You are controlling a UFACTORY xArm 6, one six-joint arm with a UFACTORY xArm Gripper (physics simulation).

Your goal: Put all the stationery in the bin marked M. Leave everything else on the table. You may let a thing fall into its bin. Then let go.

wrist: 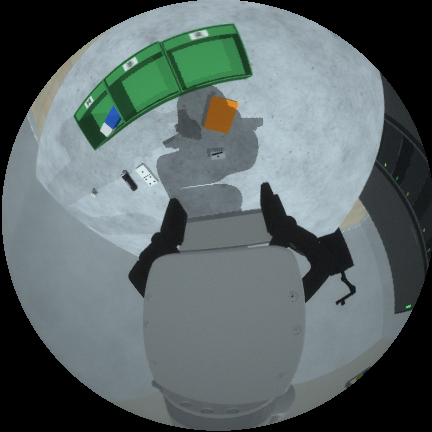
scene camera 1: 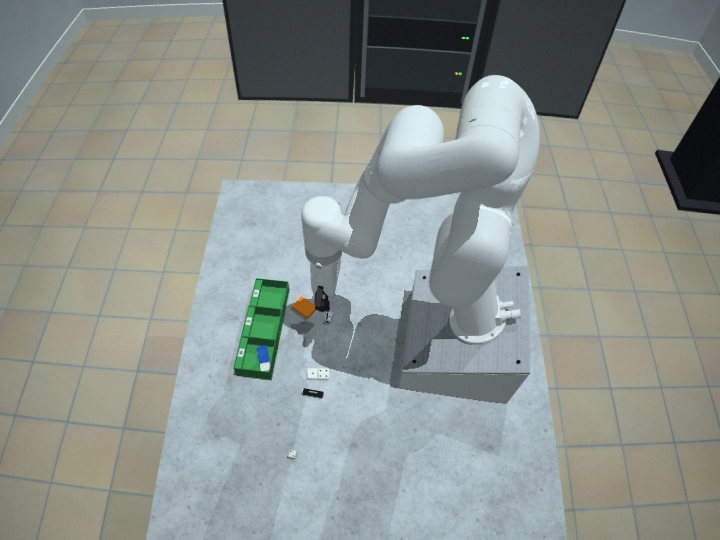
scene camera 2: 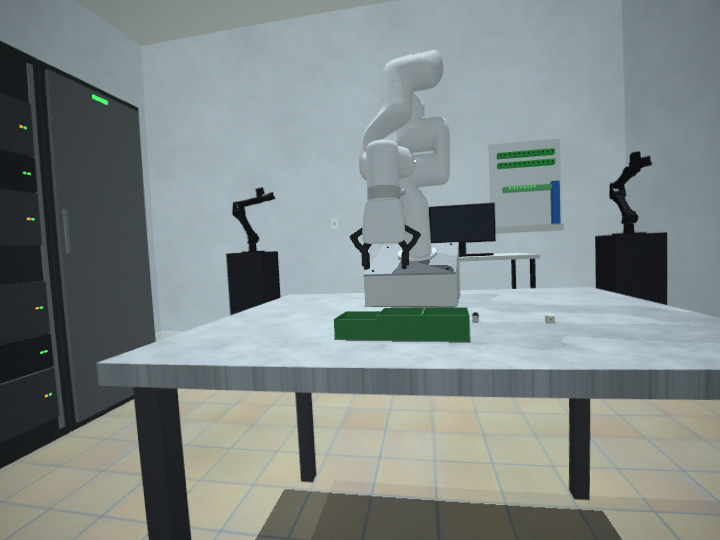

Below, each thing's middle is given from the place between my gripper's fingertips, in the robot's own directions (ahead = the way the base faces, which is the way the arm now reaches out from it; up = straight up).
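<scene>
The green three-part bin (scene camera 2: 452, 323) is 15 cm ahead of my hand, 5 cm to the left of it and 10 cm below it. As for the orange block (wrist: 220, 113), my hand is 12 cm above it, 6 cm short of it and 2 cm to the left of it. Going by their middles, the orange block is the nearest to my hand of the things named here.
</scene>
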